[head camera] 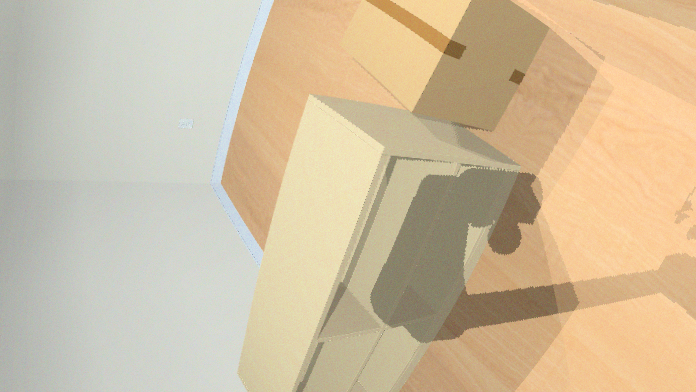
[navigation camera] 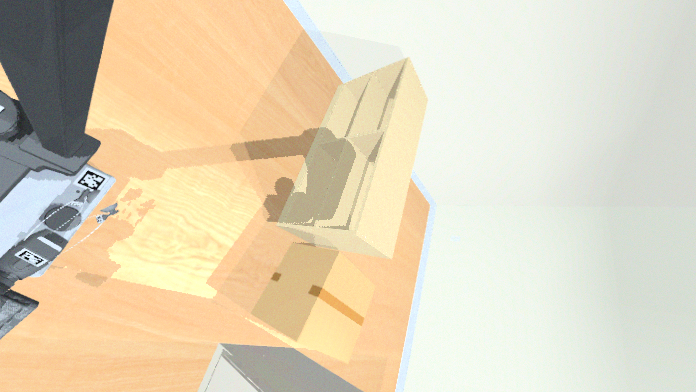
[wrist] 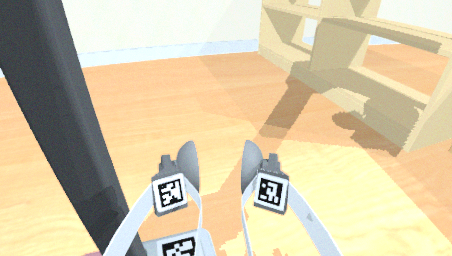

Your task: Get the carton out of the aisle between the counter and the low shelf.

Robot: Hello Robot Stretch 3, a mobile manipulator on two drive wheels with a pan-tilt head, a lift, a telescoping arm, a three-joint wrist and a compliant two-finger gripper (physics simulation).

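Where they show: gripper, fingertip midpoint: (navigation camera: pixel 108 196); robot's base, origin of the base link: (navigation camera: pixel 63 215).
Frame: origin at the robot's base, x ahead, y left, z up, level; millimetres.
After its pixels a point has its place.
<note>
The carton (head camera: pixel 480 80) @[x 923, y 115, z 206 mm] (navigation camera: pixel 300 295) @[x 904, y 7, z 292 mm], a tan box with brown tape, stands on the floor between the end of the low shelf (head camera: pixel 295 225) @[x 1012, y 677, z 611 mm] (navigation camera: pixel 400 165) @[x 990, y 842, z 611 mm] (wrist: pixel 340 47) and the counter (navigation camera: pixel 290 365) @[x 1043, y -322, z 258 mm]. It is very close to the shelf's end; whether they touch is unclear. The carton does not show in the wrist view, and its top edge is cut off in the head view. My gripper (wrist: pixel 219 158) @[x 45, y 95, z 356 mm] (navigation camera: pixel 105 213) is open and empty, its two fingertips apart. It is beside my base, well away from the carton, with floor between them.
My dark mast (wrist: pixel 65 115) (navigation camera: pixel 55 75) @[x -54, y 116, z 1017 mm] rises at the left of the wrist and navigation views. A wall (head camera: pixel 100 275) @[x 1931, y 1642, z 1144 mm] (navigation camera: pixel 550 150) @[x 2007, y 1644, z 1337 mm] with a pale blue skirting runs behind the shelf and carton. Shadows of the robot fall on the shelf and the wooden floor (navigation camera: pixel 190 210) @[x 336, y 193, z 1 mm].
</note>
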